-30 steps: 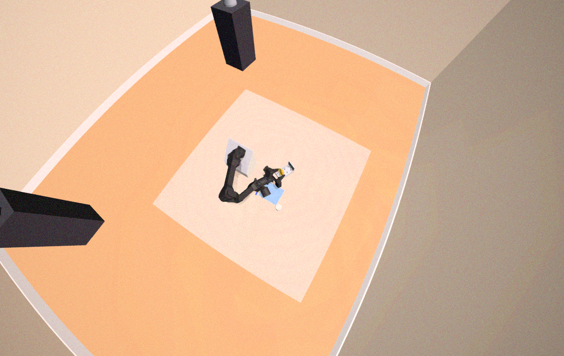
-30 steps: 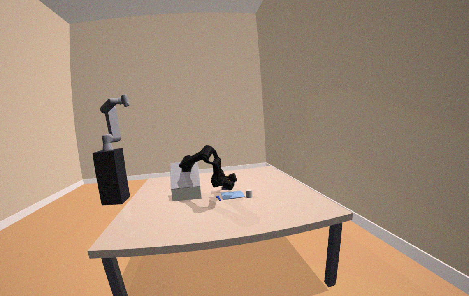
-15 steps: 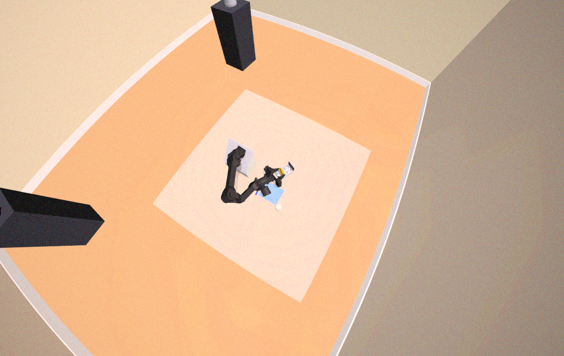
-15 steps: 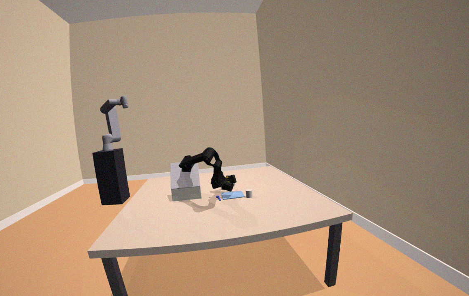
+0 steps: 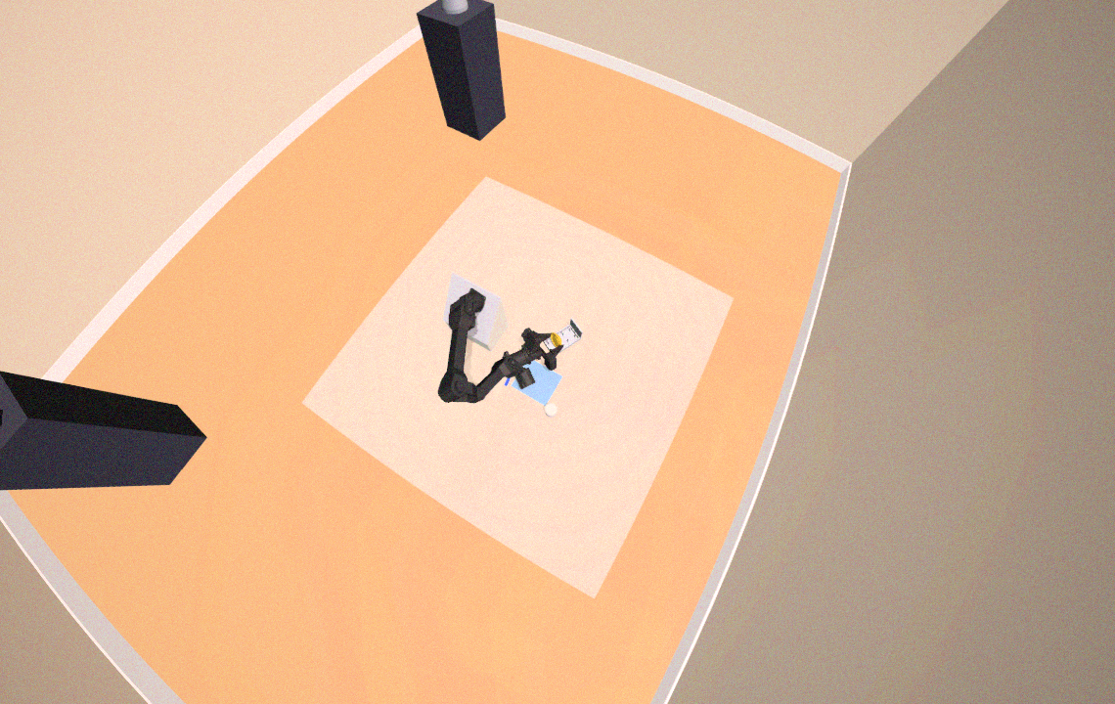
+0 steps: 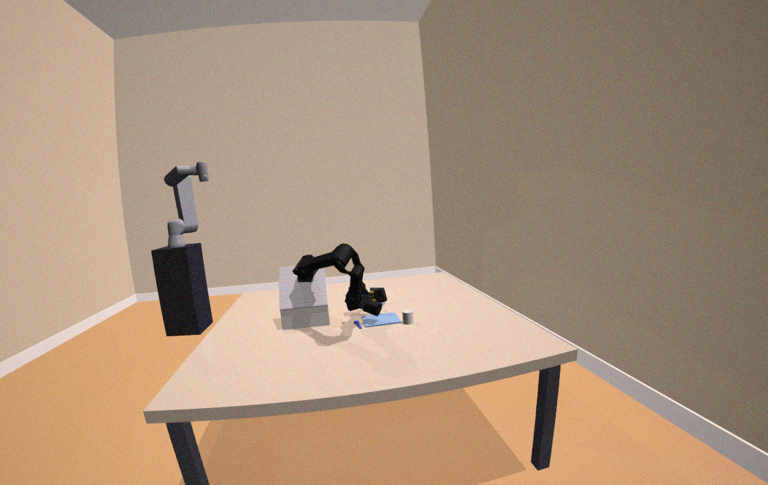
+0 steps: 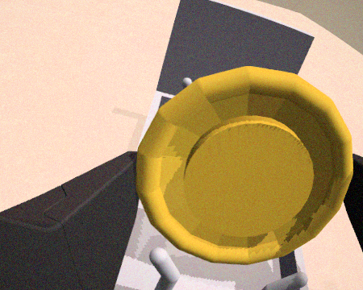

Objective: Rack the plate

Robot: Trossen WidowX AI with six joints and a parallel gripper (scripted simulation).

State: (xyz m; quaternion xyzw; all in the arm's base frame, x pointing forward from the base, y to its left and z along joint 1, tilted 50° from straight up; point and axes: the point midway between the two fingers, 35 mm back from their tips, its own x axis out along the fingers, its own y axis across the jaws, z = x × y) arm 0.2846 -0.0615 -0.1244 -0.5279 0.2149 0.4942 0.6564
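The dish rack lies 3 cm below my gripper tip, 2 cm to the left of it and 1 cm ahead of it. Round my gripper tip: blue spoon 20 cm to the right, 8 cm behind, 5 cm below; then light blue mat 17 cm to the right, 5 cm below, 2 cm ahead; then yellow plate 1 cm to the right.
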